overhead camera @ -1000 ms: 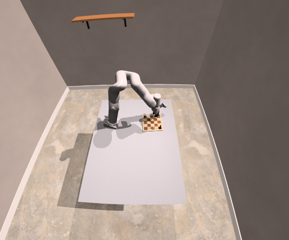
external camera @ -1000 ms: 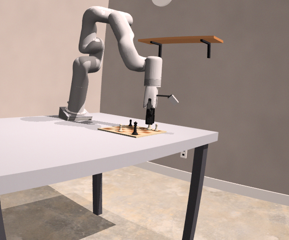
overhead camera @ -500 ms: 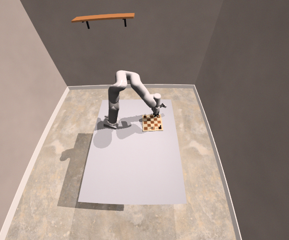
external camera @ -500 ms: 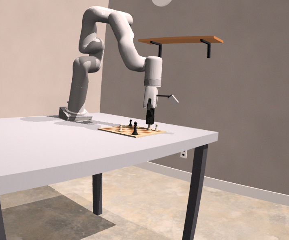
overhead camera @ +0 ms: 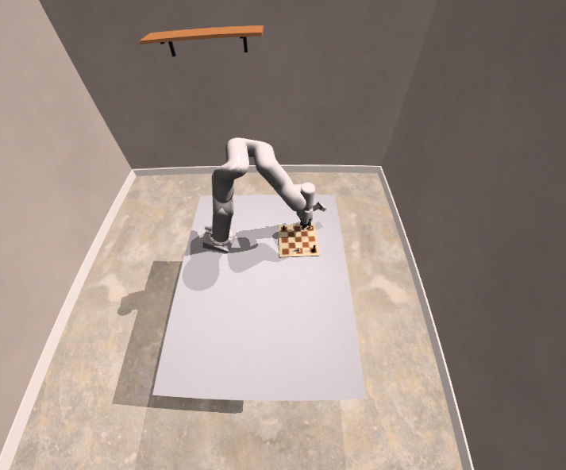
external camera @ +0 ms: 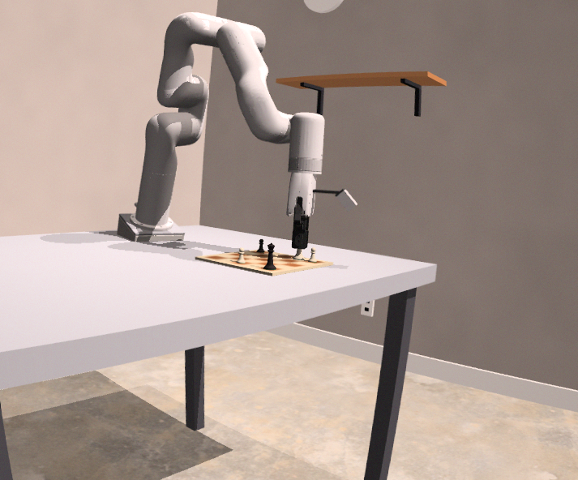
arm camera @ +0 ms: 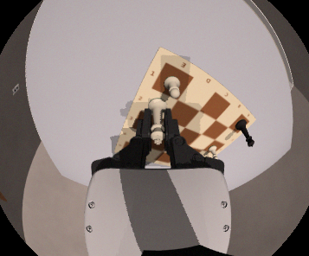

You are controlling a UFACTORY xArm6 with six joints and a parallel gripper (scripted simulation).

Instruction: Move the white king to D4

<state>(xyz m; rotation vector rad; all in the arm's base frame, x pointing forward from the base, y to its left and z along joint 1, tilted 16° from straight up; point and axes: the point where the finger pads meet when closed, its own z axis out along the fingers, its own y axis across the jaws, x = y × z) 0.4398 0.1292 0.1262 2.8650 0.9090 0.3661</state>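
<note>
My hand is 11 cm past the black pawn, 3 cm above it and 1 cm to the left of it. Round my hand: white king 1 cm below; tall black piece 15 cm to the right, 6 cm ahead, 2 cm below; chessboard 8 cm to the right, 5 cm below, 3 cm behind.
</note>
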